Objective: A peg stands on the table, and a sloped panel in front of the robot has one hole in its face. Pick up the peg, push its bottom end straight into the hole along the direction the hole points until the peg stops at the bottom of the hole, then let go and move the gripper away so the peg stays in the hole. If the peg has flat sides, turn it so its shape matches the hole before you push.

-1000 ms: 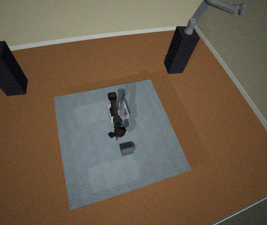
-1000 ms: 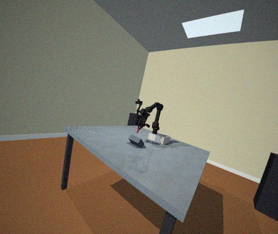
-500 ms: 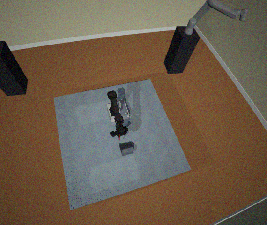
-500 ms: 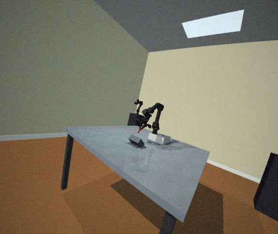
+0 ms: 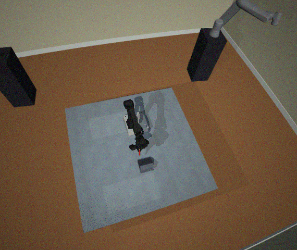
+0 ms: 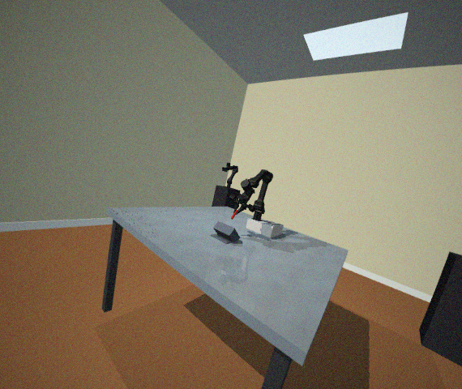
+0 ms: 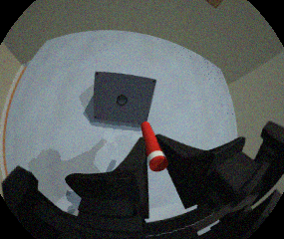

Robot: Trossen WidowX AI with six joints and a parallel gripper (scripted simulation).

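The grey sloped panel is 11 cm below my gripper tip, 9 cm ahead of it and 5 cm to the left of it. From my gripper tip the other things lie so: red peg (1 cm behind, 1 cm above).
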